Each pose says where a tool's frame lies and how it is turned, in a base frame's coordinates. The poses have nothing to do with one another.
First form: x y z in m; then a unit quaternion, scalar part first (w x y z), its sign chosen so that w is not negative.
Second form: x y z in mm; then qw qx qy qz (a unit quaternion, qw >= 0). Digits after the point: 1 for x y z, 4 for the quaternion.
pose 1, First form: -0.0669 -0.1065 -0.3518 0.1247 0.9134 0.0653 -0.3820
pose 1, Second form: -66.9 -106.5 -351.8 0.1247 0.9134 0.0653 -0.3820
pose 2, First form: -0.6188 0.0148 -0.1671 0.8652 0.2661 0.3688 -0.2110
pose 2, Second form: -618.8 14.8 -167.1 0.8652 0.2661 0.3688 -0.2110
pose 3, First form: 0.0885 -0.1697 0.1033 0.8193 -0.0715 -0.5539 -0.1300
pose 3, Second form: 88.5 -169.7 103.3 0.8193 -0.0715 -0.5539 -0.1300
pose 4, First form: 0.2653 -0.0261 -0.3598 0.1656 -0.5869 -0.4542 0.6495
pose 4, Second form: 265.3 -26.1 -359.8 0.1656 -0.5869 -0.4542 0.6495
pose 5, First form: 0.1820 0.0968 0.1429 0.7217 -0.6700 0.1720 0.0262
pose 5, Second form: 182.0 96.8 142.9 0.7217 -0.6700 0.1720 0.0262
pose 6, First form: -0.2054 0.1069 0.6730 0.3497 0.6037 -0.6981 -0.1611
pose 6, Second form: -205.4 106.9 673.0 0.3497 0.6037 -0.6981 -0.1611
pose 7, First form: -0.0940 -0.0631 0.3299 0.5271 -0.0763 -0.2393 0.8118
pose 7, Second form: -94.0 -63.1 329.9 0.5271 -0.0763 -0.2393 0.8118
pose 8, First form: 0.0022 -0.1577 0.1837 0.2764 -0.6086 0.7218 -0.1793
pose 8, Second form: 2.2 -157.7 183.7 0.2764 -0.6086 0.7218 -0.1793
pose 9, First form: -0.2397 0.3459 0.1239 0.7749 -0.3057 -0.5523 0.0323
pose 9, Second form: -239.7 345.9 123.9 0.7749 -0.3057 -0.5523 0.0323
